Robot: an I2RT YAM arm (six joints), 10 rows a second.
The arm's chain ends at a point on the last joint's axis. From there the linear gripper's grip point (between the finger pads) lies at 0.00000 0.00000 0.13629 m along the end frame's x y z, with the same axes.
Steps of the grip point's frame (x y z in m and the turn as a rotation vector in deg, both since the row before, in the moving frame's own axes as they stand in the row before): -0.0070 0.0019 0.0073 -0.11 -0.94 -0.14; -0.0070 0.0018 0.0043 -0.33 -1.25 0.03; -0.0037 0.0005 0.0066 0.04 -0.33 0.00; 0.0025 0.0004 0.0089 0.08 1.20 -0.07; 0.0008 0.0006 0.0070 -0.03 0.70 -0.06
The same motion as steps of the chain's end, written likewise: -0.0048 0.0016 0.0073 -0.11 -0.94 -0.14; -0.0040 0.0010 0.0043 -0.33 -1.25 0.03; -0.0029 0.0006 0.0066 0.04 -0.33 0.00; -0.0004 0.0006 0.0089 0.08 1.20 -0.07; -0.0009 0.0005 0.0070 -0.03 0.70 -0.06
